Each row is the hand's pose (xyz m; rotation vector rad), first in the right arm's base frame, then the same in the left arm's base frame.
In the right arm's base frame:
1: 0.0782 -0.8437 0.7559 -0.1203 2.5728 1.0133
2: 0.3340 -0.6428 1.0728 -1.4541 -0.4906 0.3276
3: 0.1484 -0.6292 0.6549 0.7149 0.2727 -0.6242
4: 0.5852 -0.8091 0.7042 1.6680 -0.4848 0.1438
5: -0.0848 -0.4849 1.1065 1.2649 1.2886 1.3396
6: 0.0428 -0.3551 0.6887 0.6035 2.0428 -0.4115
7: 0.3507 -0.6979 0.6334 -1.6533 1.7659 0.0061
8: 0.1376 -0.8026 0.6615 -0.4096 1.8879 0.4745
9: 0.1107 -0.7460 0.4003 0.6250 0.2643 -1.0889
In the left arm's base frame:
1: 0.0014 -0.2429 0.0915 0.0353 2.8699 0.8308
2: 0.3348 -0.0132 0.2971 -1.5648 -0.2244 0.5090
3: 0.0513 -0.0537 -0.0596 0.4801 0.4243 -0.7813
4: 0.4802 -0.2559 -0.0857 1.4779 -0.3206 -0.0617
5: -0.0568 0.1795 0.4020 1.3660 1.4940 1.0316
6: -0.0333 0.2295 -0.0503 0.5254 2.1999 -0.7183
7: 0.2394 -0.1402 -0.1166 -1.7876 2.0481 0.0366
8: 0.0366 -0.2224 -0.0201 -0.4253 2.1850 0.3384
9: -0.0527 -0.2072 -0.2729 0.3443 0.3652 -1.2301

